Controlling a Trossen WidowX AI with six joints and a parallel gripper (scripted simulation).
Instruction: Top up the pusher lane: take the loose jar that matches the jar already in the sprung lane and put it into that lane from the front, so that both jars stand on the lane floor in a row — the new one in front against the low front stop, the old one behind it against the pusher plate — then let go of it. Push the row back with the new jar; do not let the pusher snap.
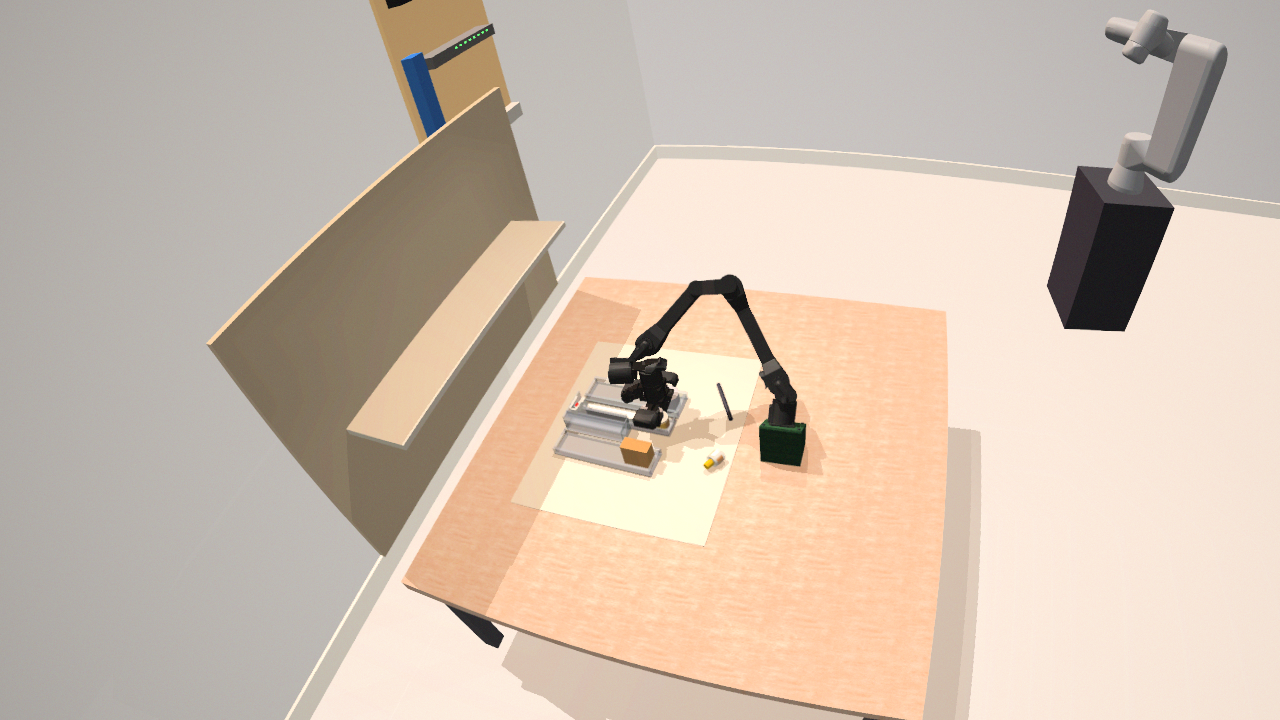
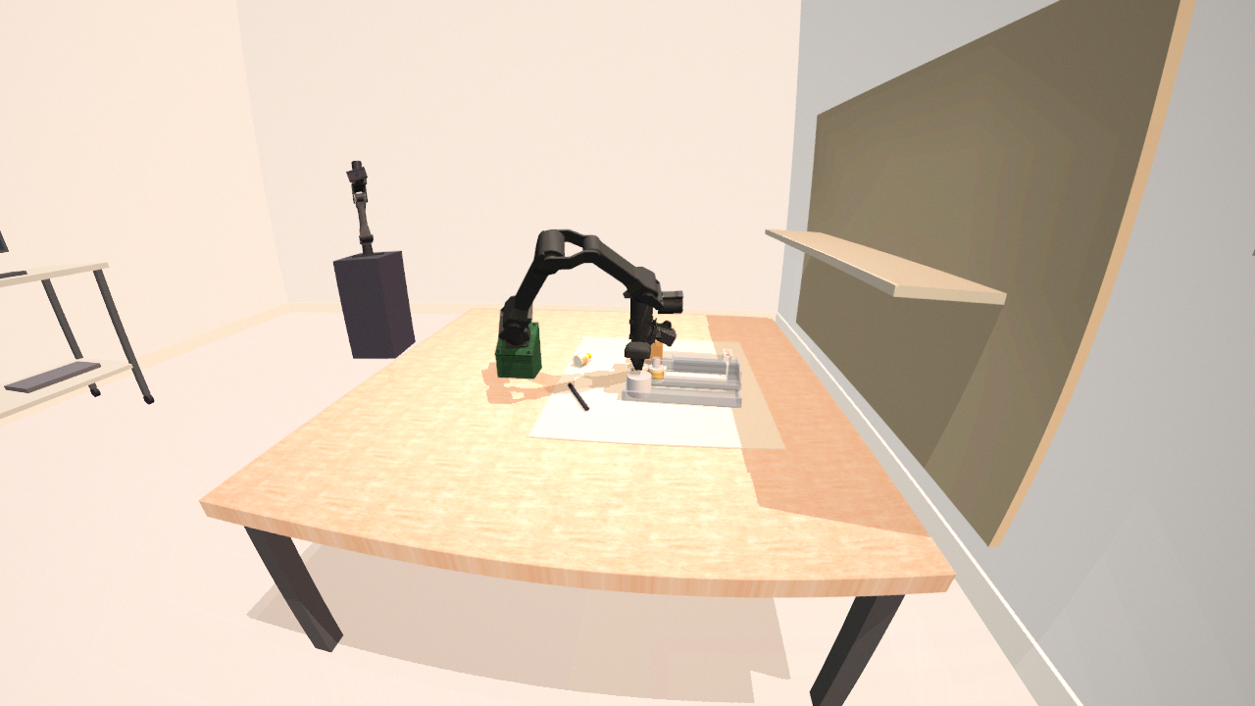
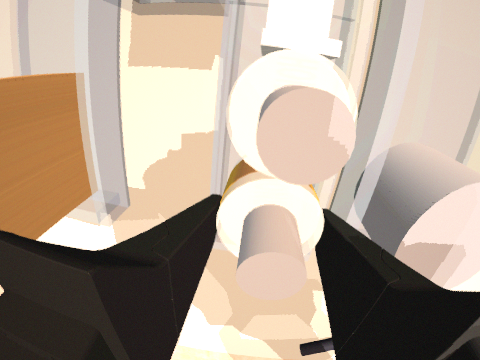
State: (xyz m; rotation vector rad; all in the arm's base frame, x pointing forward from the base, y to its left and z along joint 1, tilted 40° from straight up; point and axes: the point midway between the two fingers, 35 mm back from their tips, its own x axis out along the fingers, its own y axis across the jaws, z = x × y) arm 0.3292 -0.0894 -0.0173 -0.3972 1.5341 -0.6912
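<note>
The pale grey cylinder lies 10 mm behind my gripper tip and 80 mm to the right of it. From my gripper tip the other things lie so: sprung lane 150 mm ahead, 10 mm below; black pen 160 mm behind, 100 mm to the right, 20 mm below.
</note>
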